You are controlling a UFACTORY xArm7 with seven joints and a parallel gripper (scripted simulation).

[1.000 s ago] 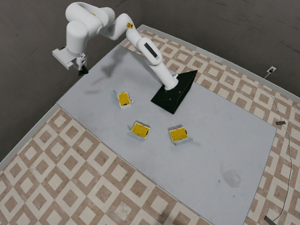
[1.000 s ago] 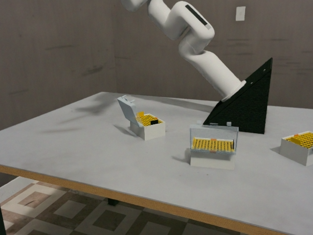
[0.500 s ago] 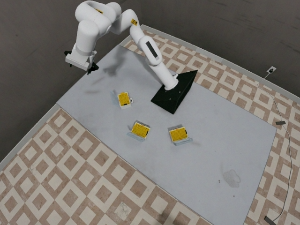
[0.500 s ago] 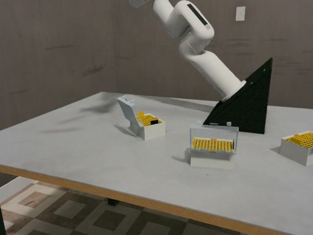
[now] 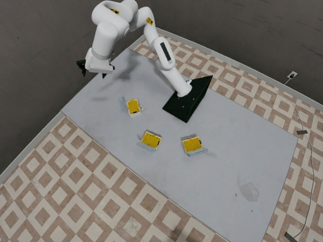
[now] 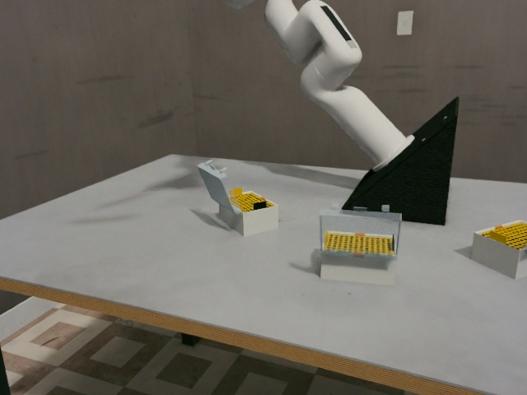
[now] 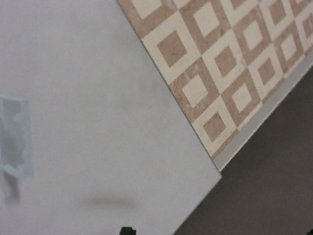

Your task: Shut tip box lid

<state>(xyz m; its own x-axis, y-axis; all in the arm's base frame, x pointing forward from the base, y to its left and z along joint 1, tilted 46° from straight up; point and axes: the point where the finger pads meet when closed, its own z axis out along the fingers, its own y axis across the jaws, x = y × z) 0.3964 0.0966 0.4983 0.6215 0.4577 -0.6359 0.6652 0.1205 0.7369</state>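
The lid is 6 cm behind my hand, 1 cm to the left of it and 39 cm below it. The rest, counted from my hand: white label tag (16 cm behind, 7 cm to the left, 49 cm below); tip box (10 cm behind, 4 cm to the left, 43 cm below).
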